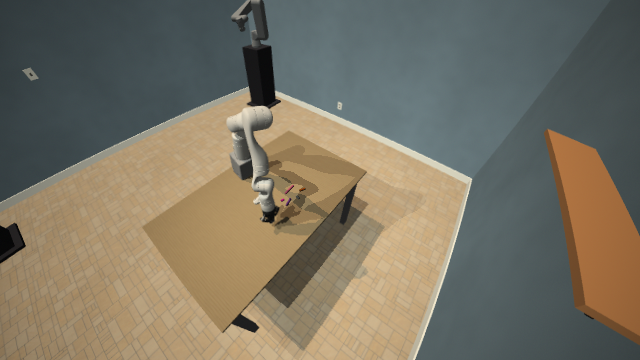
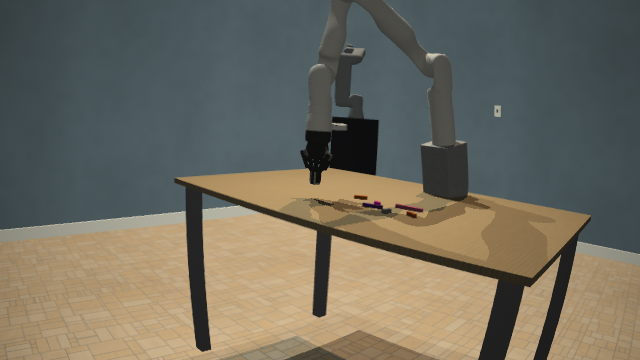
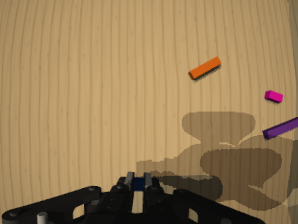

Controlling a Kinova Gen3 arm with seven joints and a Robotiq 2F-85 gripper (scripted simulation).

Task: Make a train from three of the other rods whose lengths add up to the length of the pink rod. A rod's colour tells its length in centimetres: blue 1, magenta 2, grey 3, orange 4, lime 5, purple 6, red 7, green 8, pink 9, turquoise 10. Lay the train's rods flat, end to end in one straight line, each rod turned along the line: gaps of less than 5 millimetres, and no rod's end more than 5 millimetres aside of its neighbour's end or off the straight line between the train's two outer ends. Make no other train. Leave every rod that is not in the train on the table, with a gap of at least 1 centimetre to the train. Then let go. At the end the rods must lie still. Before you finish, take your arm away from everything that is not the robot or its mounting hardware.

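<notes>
Now: hand 3 cm past the purple rod, 19 cm to the right of it and 6 cm above it. From my hand the other things lie so: grey rod 26 cm to the left, 6 cm below; magenta rod 7 cm behind, 18 cm to the left, 6 cm below; blue rod 1 cm below.
</notes>
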